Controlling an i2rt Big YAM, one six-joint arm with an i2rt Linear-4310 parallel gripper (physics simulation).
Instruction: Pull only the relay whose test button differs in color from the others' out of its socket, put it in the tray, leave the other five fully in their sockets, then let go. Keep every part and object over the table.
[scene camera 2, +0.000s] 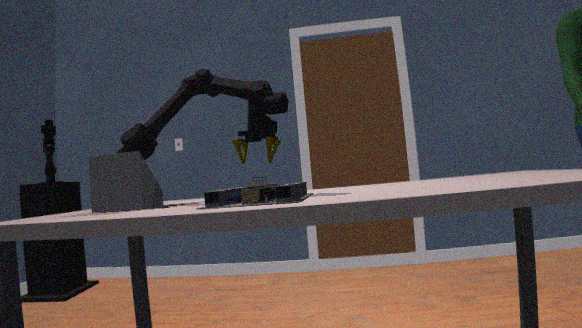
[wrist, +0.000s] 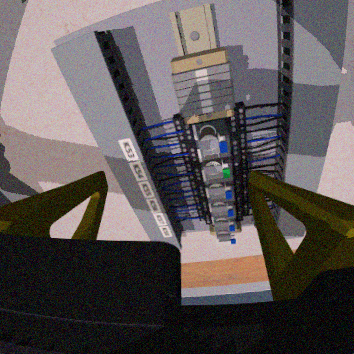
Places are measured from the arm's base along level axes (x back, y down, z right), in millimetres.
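Where they show: gripper, fingertip midpoint: (scene camera 2: 256, 163) (wrist: 177, 178); arm's base, origin of the base link: (scene camera 2: 119, 170).
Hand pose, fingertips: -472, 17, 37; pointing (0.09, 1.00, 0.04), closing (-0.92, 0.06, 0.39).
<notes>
Each offset is from my fingertips to the centre of the thing, as dx, dy, dz. "spot": to the spot under its first point. Level surfaces: height alone.
My gripper (scene camera 2: 257, 162) (wrist: 177, 178) is open and empty, its yellow fingers pointing down above the relay panel @[-16, +110, +56] (scene camera 2: 291, 192) (wrist: 150, 17). In the wrist view, six clear-cased relays stand in their sockets in a row running between the fingers. The second relay @[-19, +68, +43] (wrist: 212, 170) from the terminal block end has a green test button @[-27, +47, +44] (wrist: 226, 173). The first relay @[-23, +68, +15] (wrist: 207, 145) has a blue button @[-31, +47, +16] (wrist: 223, 147), and the ones beyond the green one also show blue buttons. The far relays look small and partly overlap. The tray cannot be made out in either view.
Black and blue wires @[spot: -80, +113, +35] (wrist: 262, 117) flank the sockets. A grey terminal block @[-31, +69, -29] (wrist: 200, 90) sits on the rail beside the first relay. A grey duct with labels @[+77, +93, +41] (wrist: 129, 150) runs along the left, and a slotted duct @[-109, +93, +72] (wrist: 286, 55) along the right. The panel lies on the pale table @[dy +116] (scene camera 2: 450, 187).
</notes>
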